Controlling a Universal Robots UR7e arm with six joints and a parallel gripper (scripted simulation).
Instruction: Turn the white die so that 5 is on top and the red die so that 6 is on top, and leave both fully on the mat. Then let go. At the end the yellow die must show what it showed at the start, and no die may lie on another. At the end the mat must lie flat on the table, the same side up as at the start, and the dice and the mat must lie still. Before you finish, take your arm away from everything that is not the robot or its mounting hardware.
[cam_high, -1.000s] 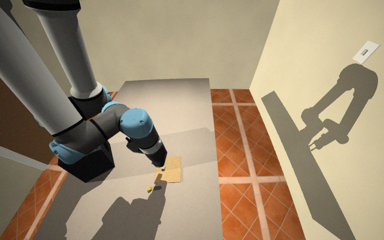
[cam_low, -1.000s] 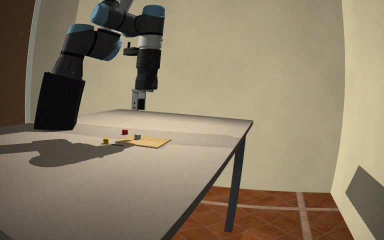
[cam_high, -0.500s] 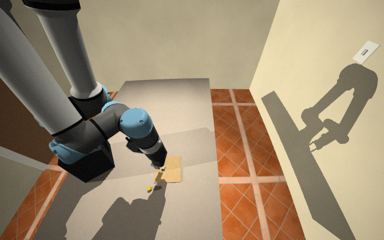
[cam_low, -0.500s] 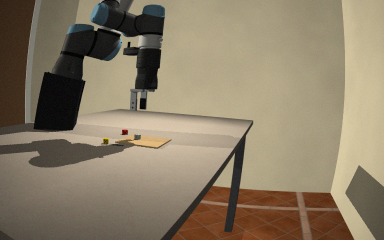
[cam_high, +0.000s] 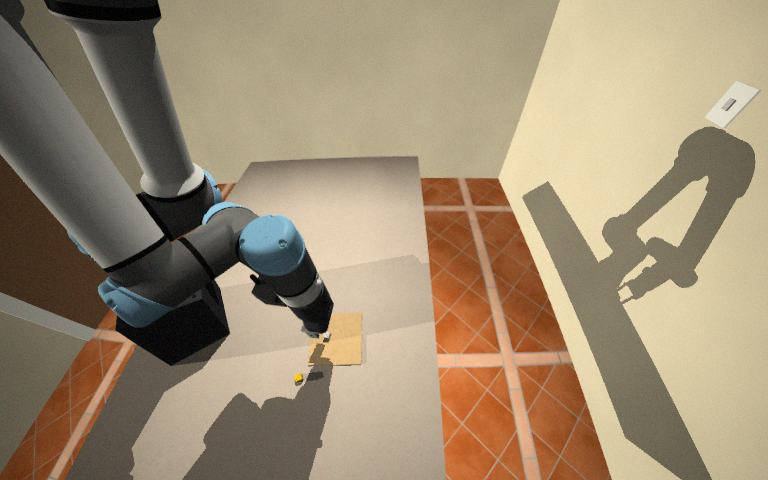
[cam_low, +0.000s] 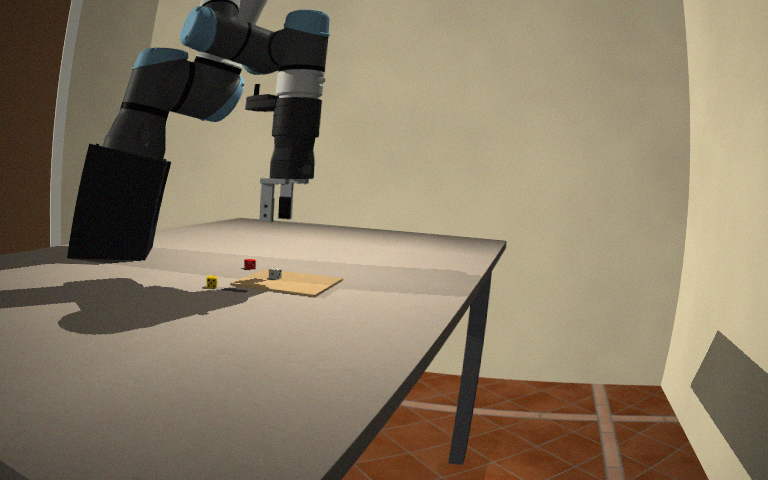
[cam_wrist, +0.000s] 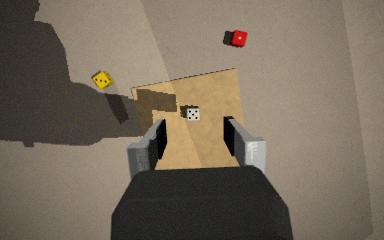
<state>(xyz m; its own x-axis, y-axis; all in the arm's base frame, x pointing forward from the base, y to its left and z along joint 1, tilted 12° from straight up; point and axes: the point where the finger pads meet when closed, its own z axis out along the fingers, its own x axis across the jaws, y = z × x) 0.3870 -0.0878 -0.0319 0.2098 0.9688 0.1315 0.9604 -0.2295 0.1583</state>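
The red die lies 110 mm below my hand, 80 mm to the left of it and 70 mm behind it. Also, from my hand: white die: 100 mm below; yellow die: 110 mm below, 100 mm to the right, 70 mm behind; tan mat: 110 mm below, 30 mm ahead, 10 mm to the right.
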